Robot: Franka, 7 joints.
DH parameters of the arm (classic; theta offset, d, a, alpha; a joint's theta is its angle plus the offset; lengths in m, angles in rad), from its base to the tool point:
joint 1: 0 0.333 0 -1.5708
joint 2: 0 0 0 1.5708
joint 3: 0 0.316 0.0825 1.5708
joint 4: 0 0 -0.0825 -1.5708
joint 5: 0 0.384 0 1.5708
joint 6: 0 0 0.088 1.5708
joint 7: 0 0.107 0 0
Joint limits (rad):
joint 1: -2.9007..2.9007
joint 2: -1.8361..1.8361
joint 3: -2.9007..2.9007
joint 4: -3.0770..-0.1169
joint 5: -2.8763..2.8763
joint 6: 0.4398..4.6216
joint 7: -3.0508..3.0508
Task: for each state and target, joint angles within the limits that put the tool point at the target. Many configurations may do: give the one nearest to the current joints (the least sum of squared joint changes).
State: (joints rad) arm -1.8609 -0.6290 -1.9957 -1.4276 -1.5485 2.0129 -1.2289
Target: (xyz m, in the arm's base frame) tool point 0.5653 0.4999 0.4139
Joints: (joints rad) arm -2.7064 -0.6926 -2.5981 -1.3092 -1.5626 1.8628 -1.2289
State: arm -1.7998 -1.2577 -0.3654 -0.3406 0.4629 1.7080 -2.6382
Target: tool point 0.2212 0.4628 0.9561
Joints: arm -2.0476 -1.0478 -0.2226 -0.4156 0.5013 1.6665 -2.6382
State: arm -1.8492 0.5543 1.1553 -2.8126 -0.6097 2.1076 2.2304
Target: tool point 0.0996 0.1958 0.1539
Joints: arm -1.0431 1.0370 1.1658 -3.0244 -0.6146 2.2860 2.2304
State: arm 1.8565 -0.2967 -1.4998 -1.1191 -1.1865 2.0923 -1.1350
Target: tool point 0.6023 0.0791 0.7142
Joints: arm 1.9447 -0.3183 -1.5152 -1.5054 -1.1438 2.0246 -1.1350
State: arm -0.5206 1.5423 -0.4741 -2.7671 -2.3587 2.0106 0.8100
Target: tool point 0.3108 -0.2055 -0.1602
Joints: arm -0.2562 1.2584 -0.1330 -2.0841 -2.4490 1.9539 0.8100
